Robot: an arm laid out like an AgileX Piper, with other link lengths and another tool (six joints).
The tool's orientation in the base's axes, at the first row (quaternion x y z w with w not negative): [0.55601 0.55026 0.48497 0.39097]
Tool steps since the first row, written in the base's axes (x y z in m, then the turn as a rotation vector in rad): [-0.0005 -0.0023 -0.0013 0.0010 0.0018 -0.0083]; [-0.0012 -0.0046 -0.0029 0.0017 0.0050 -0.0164]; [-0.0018 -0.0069 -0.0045 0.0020 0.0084 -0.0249]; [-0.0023 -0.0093 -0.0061 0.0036 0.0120 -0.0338]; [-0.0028 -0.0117 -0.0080 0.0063 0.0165 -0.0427]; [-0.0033 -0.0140 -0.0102 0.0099 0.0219 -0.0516]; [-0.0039 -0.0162 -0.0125 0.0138 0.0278 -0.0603]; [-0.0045 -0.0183 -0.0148 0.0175 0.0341 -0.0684]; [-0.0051 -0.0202 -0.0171 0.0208 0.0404 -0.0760]
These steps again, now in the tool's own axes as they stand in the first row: [-0.0024 -0.0012 -0.0004 0.0008 -0.0080 0.0030]; [-0.0048 -0.0027 -0.0010 0.0030 -0.0159 0.0058]; [-0.0072 -0.0042 -0.0014 0.0055 -0.0244 0.0083]; [-0.0097 -0.0056 -0.0018 0.0079 -0.0330 0.0122]; [-0.0123 -0.0074 -0.0021 0.0112 -0.0414 0.0173]; [-0.0147 -0.0094 -0.0023 0.0153 -0.0496 0.0233]; [-0.0171 -0.0116 -0.0026 0.0199 -0.0577 0.0296]; [-0.0194 -0.0138 -0.0029 0.0250 -0.0652 0.0357]; [-0.0215 -0.0160 -0.0031 0.0302 -0.0723 0.0412]
